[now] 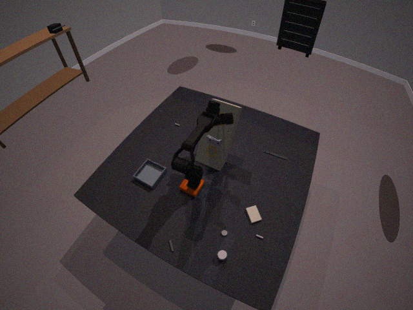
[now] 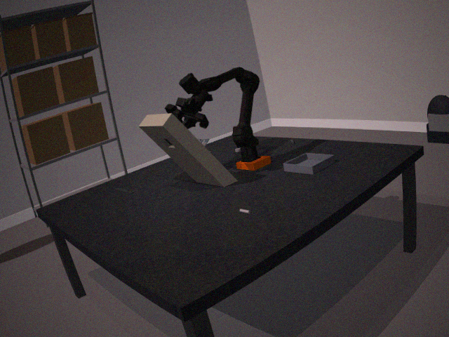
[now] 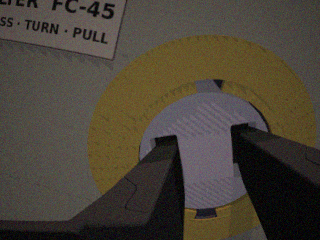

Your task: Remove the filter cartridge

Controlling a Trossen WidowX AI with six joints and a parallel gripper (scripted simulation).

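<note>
Now: the grey round filter cartridge 10 mm ahead of my gripper tip and 10 mm below it. Also, from my gripper tip: ledge (100 mm behind, 100 mm below); beige service panel (40 mm behind, 80 mm below); grey tray (420 mm behind, 270 mm to the left, 240 mm below).
</note>
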